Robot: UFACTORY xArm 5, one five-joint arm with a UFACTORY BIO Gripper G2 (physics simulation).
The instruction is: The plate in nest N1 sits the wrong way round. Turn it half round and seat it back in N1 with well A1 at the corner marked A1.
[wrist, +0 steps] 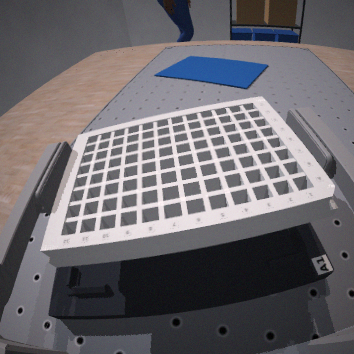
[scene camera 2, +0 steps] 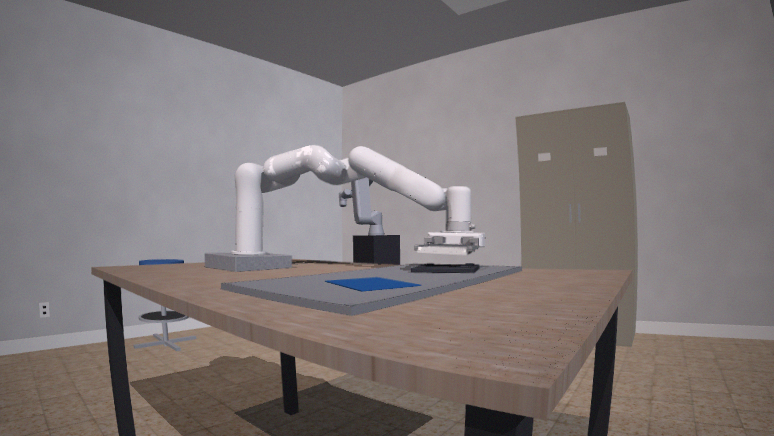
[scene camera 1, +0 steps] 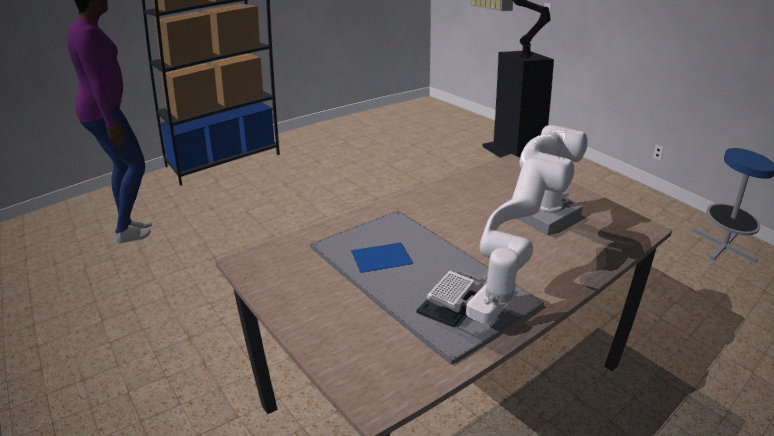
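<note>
The white well plate (scene camera 1: 451, 288) (scene camera 2: 441, 250) (wrist: 189, 172) is held between the two fingers of my gripper (scene camera 1: 453, 290) (scene camera 2: 446, 248) (wrist: 182, 156), which is shut on its two short ends. The plate looks level in scene camera 2 and hangs a little above the black nest (scene camera 1: 439, 314) (scene camera 2: 444, 268) (wrist: 190, 287), with a visible gap. In the wrist view the nest's A1 label (wrist: 322, 264) is at its near right corner. The plate's column 1 end is also at the right, column 12 at the left. The row letters are too small to read. The plate hides the nest's far part.
A flat blue sheet (scene camera 1: 381, 257) (scene camera 2: 373, 283) (wrist: 212, 71) lies on the grey perforated board (scene camera 1: 379, 227) (scene camera 2: 303, 297) beside the nest. The arm's base (scene camera 1: 549, 220) (scene camera 2: 247, 262) stands on the same wooden table. A person (scene camera 1: 97, 70) stands beyond the table, near a shelf rack.
</note>
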